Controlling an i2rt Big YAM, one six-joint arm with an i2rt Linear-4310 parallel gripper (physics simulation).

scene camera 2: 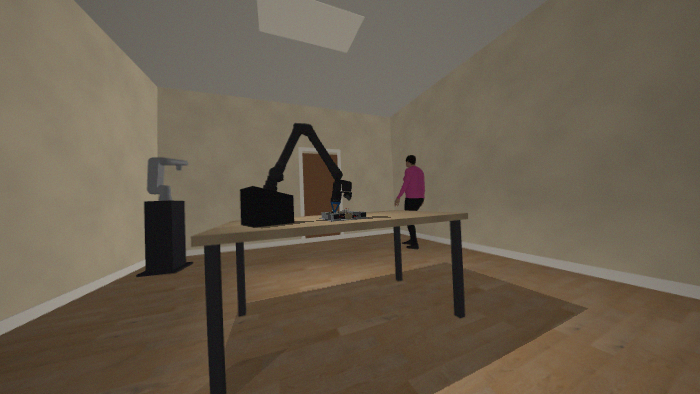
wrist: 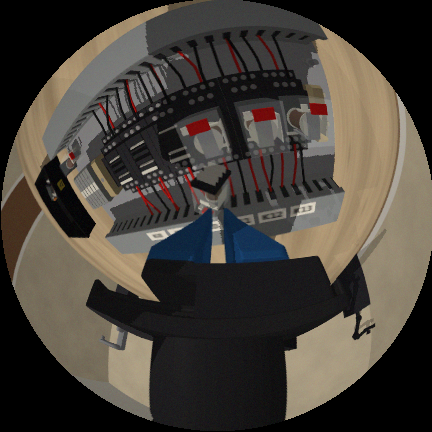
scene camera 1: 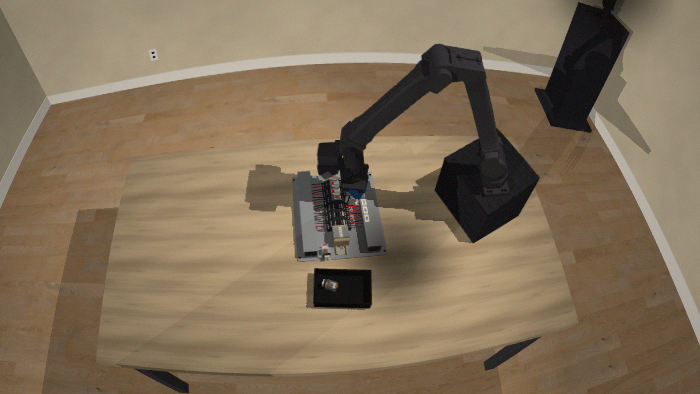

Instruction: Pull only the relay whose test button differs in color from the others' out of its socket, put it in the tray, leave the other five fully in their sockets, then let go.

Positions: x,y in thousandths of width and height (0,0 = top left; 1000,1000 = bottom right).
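Note:
My gripper (wrist: 503,497) is visible to me. I see a relay (wrist: 473,314), and there is another relay (wrist: 608,279) here too.

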